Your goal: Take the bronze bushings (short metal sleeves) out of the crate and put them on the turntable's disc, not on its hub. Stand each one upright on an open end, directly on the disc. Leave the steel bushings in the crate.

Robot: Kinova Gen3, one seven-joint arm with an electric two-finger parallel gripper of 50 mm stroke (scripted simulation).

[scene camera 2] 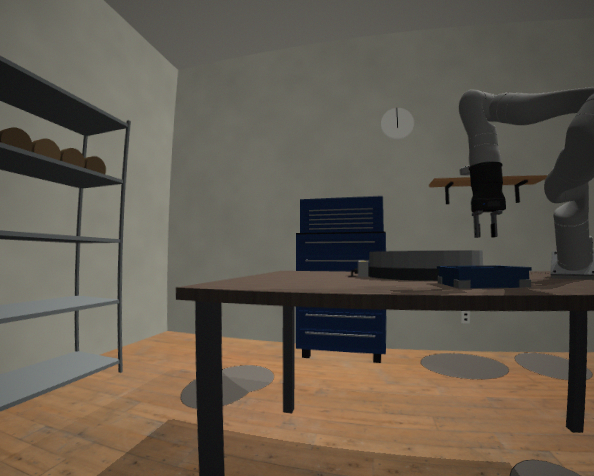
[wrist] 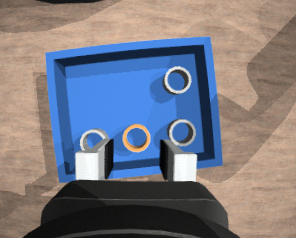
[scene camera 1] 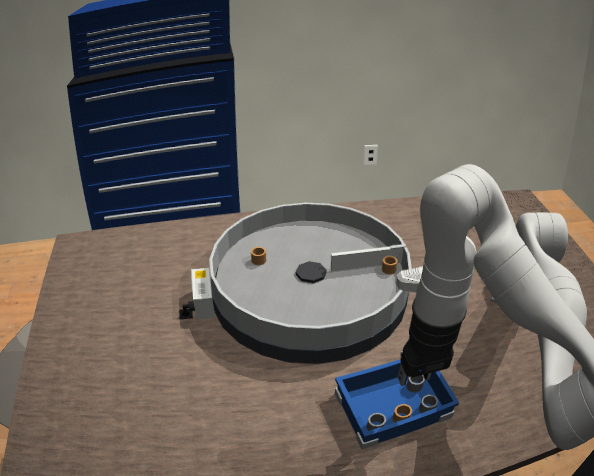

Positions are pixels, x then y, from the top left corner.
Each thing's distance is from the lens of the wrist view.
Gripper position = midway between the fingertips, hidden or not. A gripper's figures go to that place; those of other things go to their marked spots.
gripper (wrist: 136, 153): 0.18 m
blue crate (wrist: 111, 87): 0.30 m
